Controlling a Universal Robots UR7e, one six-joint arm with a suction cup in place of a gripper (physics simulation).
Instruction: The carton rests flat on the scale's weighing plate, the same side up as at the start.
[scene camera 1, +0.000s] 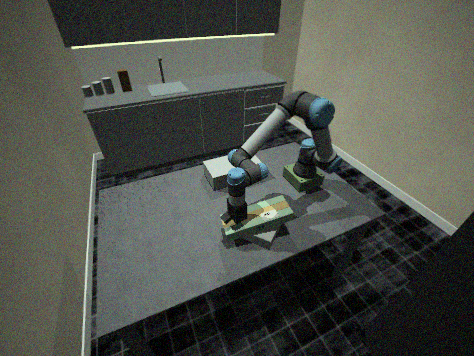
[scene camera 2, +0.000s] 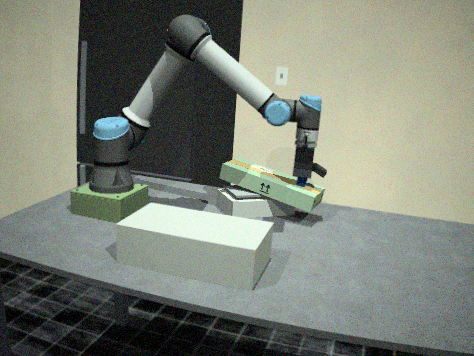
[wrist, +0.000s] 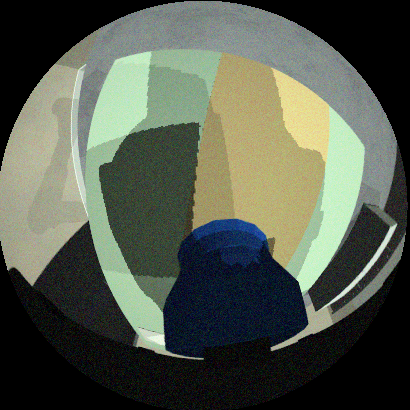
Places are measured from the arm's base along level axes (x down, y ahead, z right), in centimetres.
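Pixels of known places: hand at its tool point: (scene camera 2: 300, 187) (wrist: 225, 239); arm's base at its link origin: (scene camera 1: 304, 171) (scene camera 2: 111, 187).
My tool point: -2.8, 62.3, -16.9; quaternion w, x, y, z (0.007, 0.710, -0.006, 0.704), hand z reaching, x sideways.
Ahead of a thing's pixels: the offset from my tool point to its top centre, as dx, dy, dz. Level surfaces: height alone.
The carton (scene camera 1: 257, 224) (scene camera 2: 280, 191) (wrist: 280, 175) is long and light green, with a tan tape strip and a white label on its top face. It is tilted: its end toward the robot base is high, its far end low, near the table. It lies across the scale {+3.0, -15.5, -2.5} (scene camera 1: 266, 238) (scene camera 2: 246, 208), whose dark weighing plate {+3.0, -18.8, -0.4} (scene camera 2: 236, 193) shows partly under the raised end. My suction gripper (scene camera 1: 237, 220) (scene camera 2: 301, 182) (wrist: 230, 234) points down, its blue cup on the carton's top near the low end, shut on it. The contact under the cup is hidden.
A white box {+0.1, -24.4, +46.4} (scene camera 1: 218, 173) (scene camera 2: 190, 250) stands on the grey table {dx +10.7} (scene camera 1: 150, 240) (scene camera 2: 370, 280), on the kitchen counter's side of the scale. The arm's green base block (scene camera 1: 302, 180) (scene camera 2: 107, 202) stands at one end. The counter (scene camera 1: 220, 85) is along the wall.
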